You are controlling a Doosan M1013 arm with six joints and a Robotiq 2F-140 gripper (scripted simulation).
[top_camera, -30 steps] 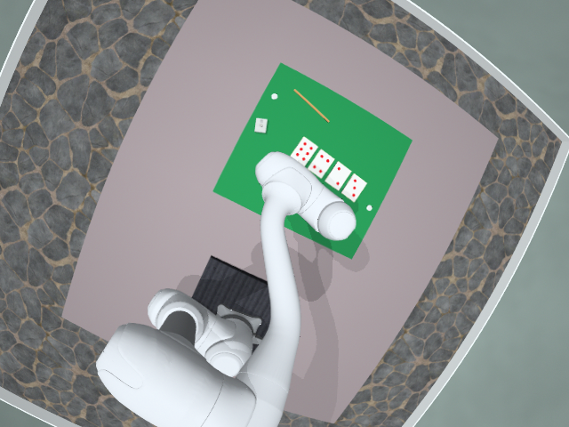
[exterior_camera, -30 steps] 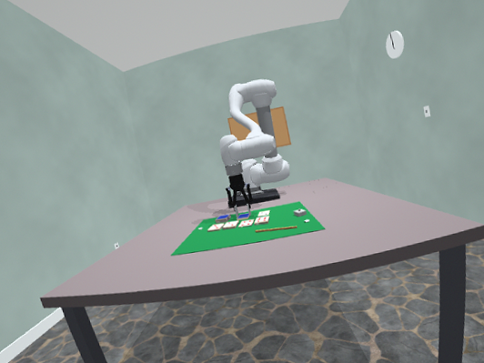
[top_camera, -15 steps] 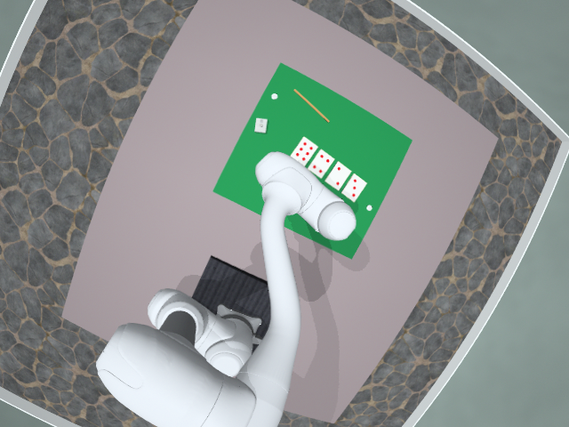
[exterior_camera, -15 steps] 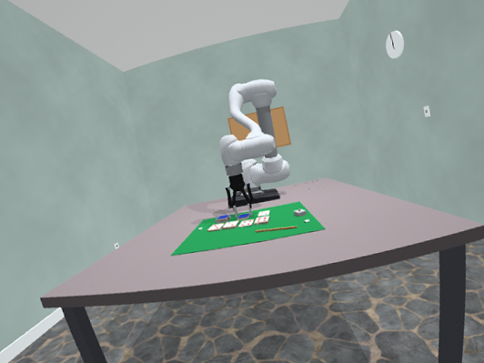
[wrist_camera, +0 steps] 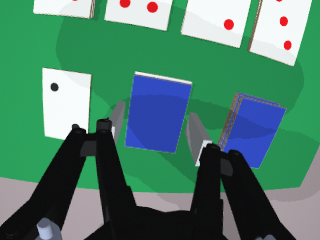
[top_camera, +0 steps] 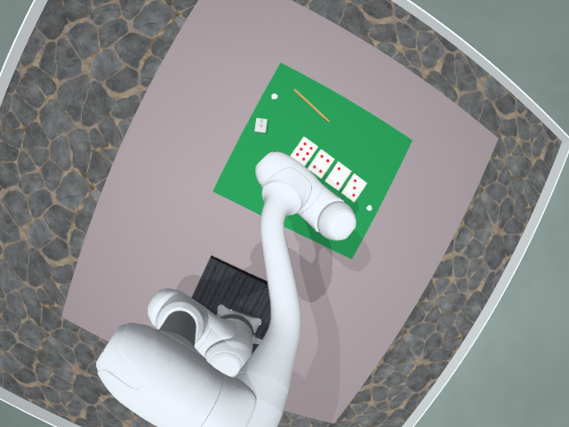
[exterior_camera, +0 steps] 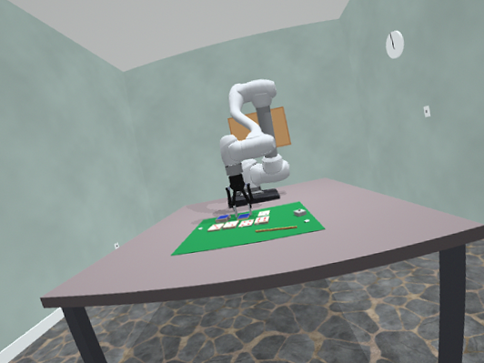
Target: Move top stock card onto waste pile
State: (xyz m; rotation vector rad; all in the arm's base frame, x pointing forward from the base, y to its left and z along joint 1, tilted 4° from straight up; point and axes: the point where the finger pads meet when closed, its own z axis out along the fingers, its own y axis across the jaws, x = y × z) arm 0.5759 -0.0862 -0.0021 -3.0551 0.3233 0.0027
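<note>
Right now my hand is 3 cm above the blue-backed card. Round my hand: small white box (19 cm ahead, 27 cm to the left, 2 cm below); then green mat (15 cm ahead, 2 cm to the left, 5 cm below); then black-pip card (2 cm ahead, 11 cm to the left, 4 cm below).
</note>
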